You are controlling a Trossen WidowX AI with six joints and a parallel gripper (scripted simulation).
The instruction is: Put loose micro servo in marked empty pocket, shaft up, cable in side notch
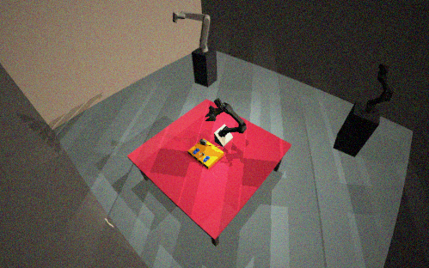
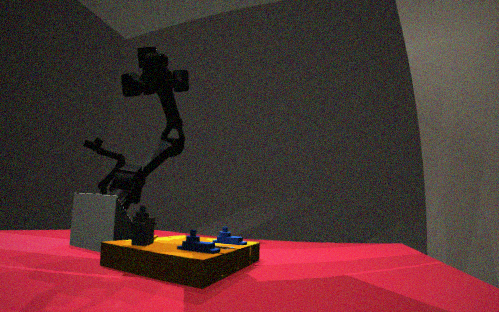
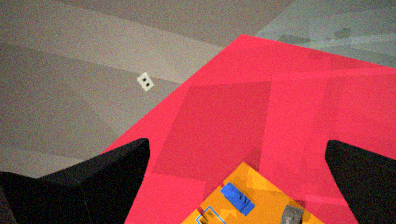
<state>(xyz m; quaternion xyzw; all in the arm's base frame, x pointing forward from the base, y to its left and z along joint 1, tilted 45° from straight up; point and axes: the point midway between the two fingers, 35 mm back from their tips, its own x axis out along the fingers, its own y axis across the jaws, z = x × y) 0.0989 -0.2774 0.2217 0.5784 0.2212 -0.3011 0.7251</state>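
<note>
My gripper tip is now 400 mm above the yellow-orange deck, 50 mm to the right of it and 50 mm short of it.
</note>
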